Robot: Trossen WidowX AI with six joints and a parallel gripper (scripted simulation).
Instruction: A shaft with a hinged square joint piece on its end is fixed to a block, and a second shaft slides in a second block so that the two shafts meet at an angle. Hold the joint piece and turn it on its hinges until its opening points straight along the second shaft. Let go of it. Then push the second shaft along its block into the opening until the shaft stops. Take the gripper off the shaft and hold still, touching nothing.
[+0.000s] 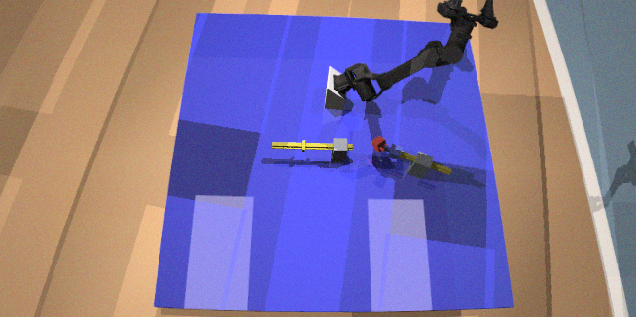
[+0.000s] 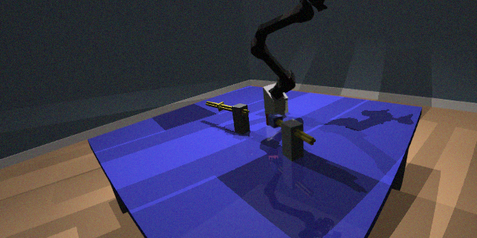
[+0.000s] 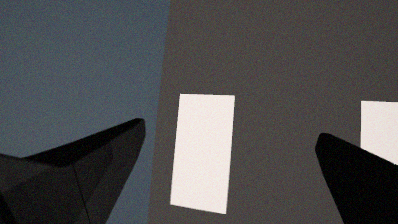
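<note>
Right now the red square joint piece is 22 cm ahead of my gripper tip, 20 cm to the right of it and 62 cm below it.
</note>
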